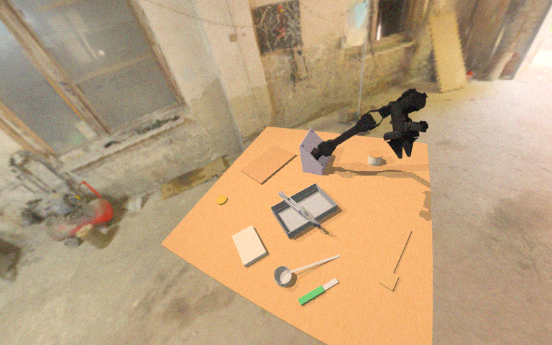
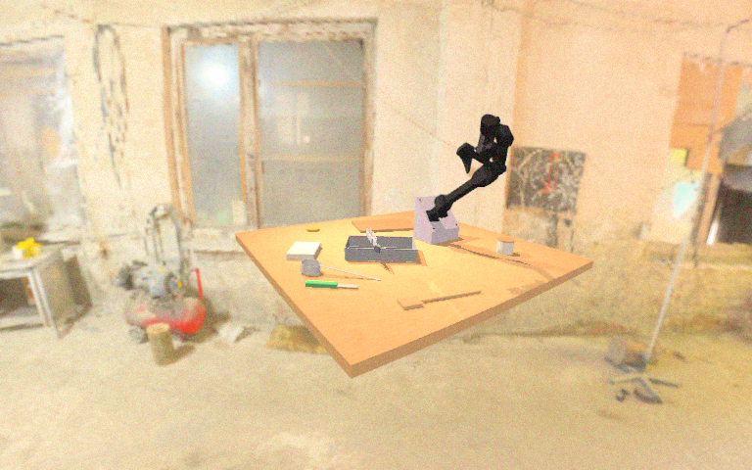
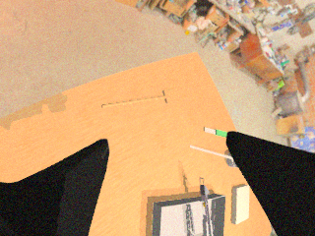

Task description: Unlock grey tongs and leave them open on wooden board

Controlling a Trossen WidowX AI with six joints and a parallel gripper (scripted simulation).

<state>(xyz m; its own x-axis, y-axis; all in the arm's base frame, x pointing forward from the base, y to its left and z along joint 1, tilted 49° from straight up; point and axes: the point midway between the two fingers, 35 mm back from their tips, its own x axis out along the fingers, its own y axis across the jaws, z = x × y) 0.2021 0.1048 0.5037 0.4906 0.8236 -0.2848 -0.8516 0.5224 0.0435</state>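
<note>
Right now the grey roasting tin is 150 mm ahead of my gripper tip, 390 mm to the right of it and 340 mm below it. The rest, counted from my gripper tip: green-handled tool 470 mm ahead, 160 mm to the right, 360 mm below; then wooden board 140 mm behind, 820 mm to the right, 360 mm below; then white block 450 mm ahead, 560 mm to the right, 360 mm below.
</note>
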